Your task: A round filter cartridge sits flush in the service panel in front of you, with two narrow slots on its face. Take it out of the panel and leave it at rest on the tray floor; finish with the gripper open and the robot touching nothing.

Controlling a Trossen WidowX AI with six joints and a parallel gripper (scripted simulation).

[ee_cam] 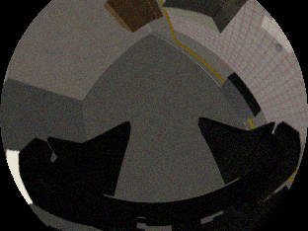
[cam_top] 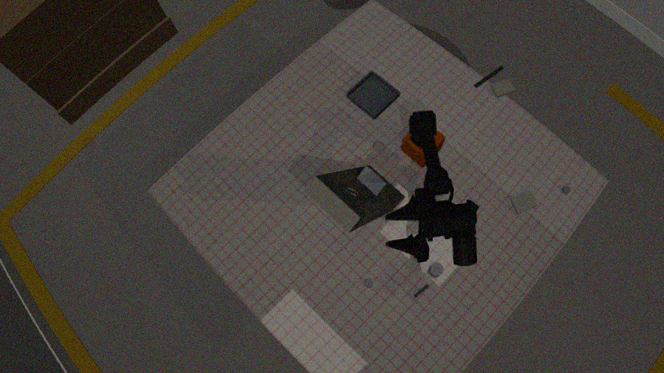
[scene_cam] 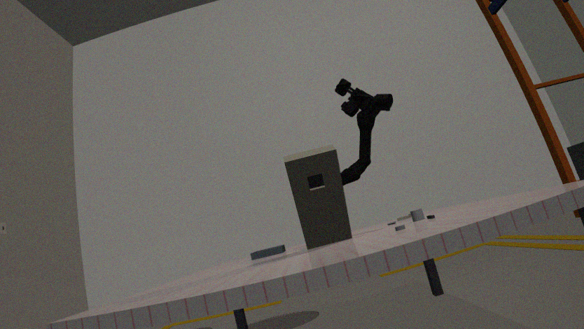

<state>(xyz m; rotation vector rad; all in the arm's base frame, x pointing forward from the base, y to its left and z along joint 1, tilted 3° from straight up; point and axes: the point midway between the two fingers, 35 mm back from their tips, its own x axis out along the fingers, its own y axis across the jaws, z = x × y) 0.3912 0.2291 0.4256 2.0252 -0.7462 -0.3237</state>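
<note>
My gripper tip is 270 mm above the round filter cartridge, 190 mm to the left of it and 60 mm past it. The rest, counted from my gripper tip: dark bar (520 mm below, 170 mm to the left, 40 mm behind); then service panel (340 mm below, 190 mm to the right, 110 mm behind); then tray (510 mm below, 480 mm behind, 470 mm to the right).
</note>
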